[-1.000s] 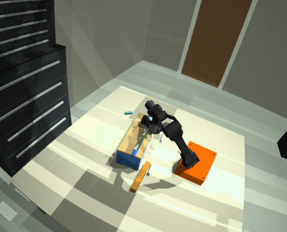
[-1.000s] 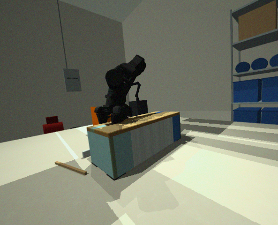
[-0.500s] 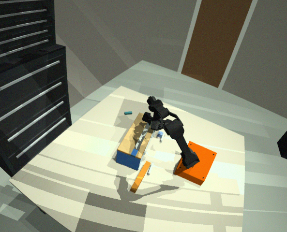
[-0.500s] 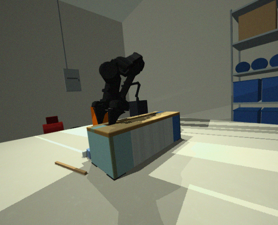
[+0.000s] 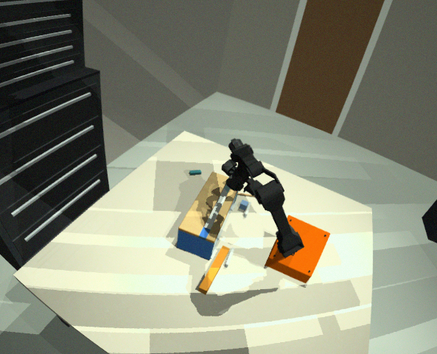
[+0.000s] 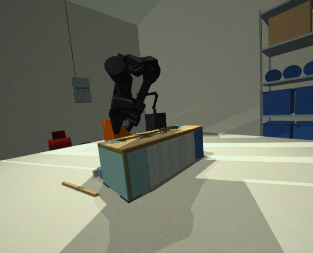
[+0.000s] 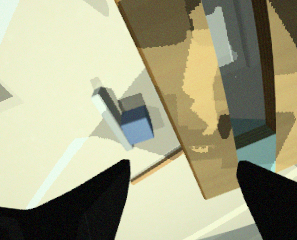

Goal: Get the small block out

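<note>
Now: the blue block 4 cm behind my gripper tip, 4 cm to the right of it and 13 cm below it. From my gripper tip the other things lie so: thin wooden stick (2 cm behind, 13 cm to the right, 14 cm below); teal piece (27 cm ahead, 15 cm to the right, 14 cm below); long box (3 cm ahead, 13 cm to the left, 8 cm below).
</note>
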